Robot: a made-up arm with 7 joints.
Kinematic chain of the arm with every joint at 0, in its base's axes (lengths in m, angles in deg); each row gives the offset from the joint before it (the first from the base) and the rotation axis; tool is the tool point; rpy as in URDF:
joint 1: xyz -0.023 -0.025 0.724 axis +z
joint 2: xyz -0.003 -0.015 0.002 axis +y
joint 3: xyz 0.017 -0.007 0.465 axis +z
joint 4: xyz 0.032 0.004 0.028 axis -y
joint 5: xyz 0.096 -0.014 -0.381 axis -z
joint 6: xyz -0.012 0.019 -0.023 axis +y
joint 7: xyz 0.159 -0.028 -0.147 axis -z
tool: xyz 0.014 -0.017 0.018 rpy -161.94 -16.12 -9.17
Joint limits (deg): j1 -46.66..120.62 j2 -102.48..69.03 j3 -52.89..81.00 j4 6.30..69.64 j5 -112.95..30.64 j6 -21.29..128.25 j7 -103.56..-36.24
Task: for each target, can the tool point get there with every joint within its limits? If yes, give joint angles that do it. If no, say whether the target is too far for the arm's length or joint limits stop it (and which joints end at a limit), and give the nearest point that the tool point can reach.
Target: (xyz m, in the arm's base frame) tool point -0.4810 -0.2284 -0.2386
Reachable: no: joint limits stop it (at a limit: joint 1, joint 2, joint 5) | nearest point -0.3697 0.0793 0.3124 | short by 0.641 m
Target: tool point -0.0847 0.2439 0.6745
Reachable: yes | joints 89.21 13.15 19.33 37.27 5.35 110.24 -44.16
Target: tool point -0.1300 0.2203 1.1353
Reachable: yes | joints 41.58 -70.30 33.19 37.43 -88.61 44.63 -82.47
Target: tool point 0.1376 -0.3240 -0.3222
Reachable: no: joint limits stop it (at a limit: joint 1, joint 2, joint 5) | nearest point 0.2062 -0.3532 0.2249 | short by 0.552 m
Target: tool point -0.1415 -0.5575 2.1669
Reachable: no: too far | nearest point -0.0901 -0.3264 1.5257 | short by 0.684 m
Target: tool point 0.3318 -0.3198 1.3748
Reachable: yes | joints 28.08 -34.11 -39.63 62.20 -3.38 10.25 -88.87
